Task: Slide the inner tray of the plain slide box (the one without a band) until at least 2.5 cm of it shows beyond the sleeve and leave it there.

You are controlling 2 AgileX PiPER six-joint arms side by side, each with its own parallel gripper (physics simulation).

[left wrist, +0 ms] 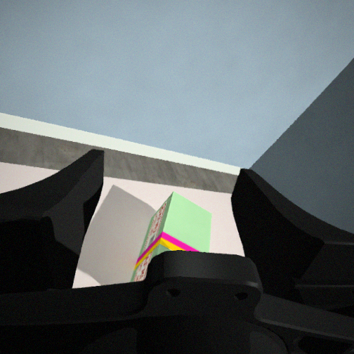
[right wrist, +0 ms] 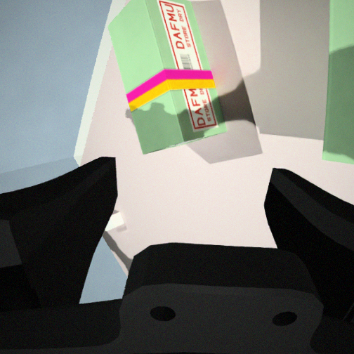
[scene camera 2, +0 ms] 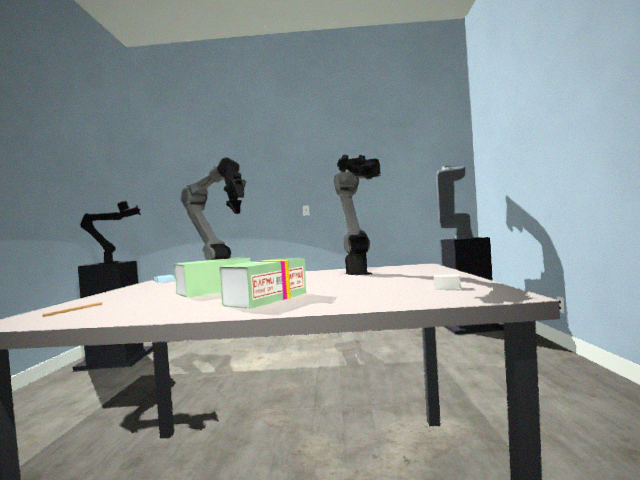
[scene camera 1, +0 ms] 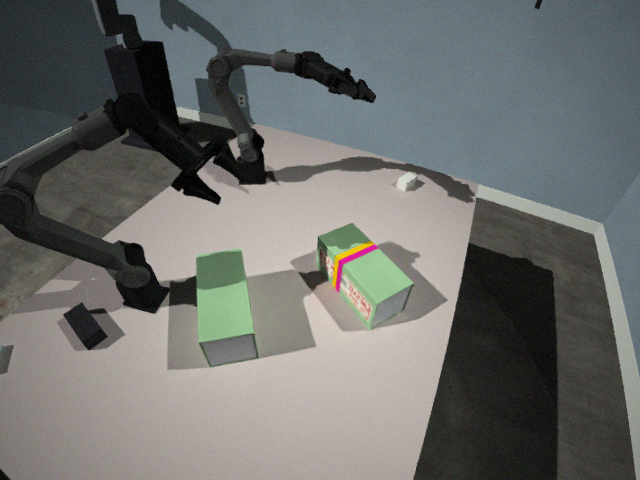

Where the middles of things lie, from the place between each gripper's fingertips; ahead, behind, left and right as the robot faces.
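Dark block [scene camera 1: 89, 332]: far to the right of my left hand, far behind it, far below it.
From my right hand, dark block: far behind, far below, far to the right.
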